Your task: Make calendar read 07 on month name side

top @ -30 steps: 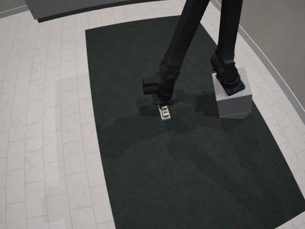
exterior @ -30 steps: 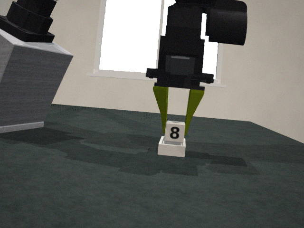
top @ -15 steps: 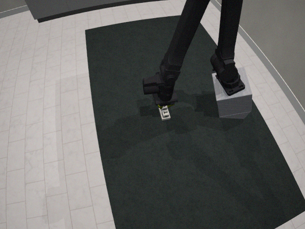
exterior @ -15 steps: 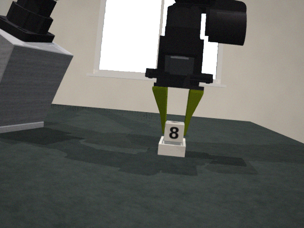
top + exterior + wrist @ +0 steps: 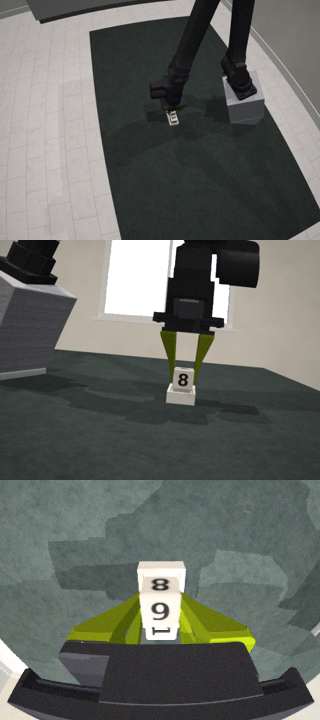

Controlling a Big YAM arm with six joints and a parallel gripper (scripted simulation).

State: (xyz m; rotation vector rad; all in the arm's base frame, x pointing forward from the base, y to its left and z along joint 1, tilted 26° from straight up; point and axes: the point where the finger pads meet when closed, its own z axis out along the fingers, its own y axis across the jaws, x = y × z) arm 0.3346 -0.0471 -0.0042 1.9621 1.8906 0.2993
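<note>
The small white tray lies 30 mm below my hand and 20 mm to the left of it.
</note>
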